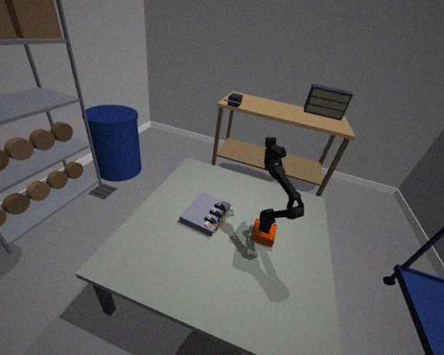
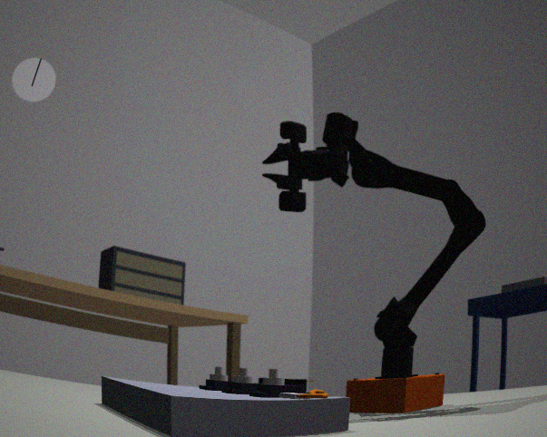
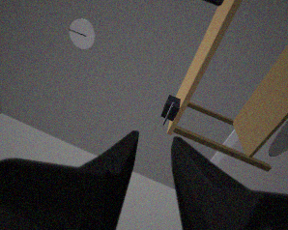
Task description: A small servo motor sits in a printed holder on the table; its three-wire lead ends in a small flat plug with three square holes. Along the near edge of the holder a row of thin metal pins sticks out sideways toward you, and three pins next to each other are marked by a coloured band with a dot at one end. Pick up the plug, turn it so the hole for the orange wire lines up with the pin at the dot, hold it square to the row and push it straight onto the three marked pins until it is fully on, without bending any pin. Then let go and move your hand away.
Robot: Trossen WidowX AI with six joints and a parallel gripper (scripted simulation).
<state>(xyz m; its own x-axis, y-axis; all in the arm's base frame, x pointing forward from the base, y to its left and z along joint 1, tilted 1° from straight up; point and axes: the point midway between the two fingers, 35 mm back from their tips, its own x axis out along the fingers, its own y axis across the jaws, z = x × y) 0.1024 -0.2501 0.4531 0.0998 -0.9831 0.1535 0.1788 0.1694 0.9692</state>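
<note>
My gripper tip is now 18 cm short of the green band, 27 cm to the right of it and 45 cm above it.
</note>
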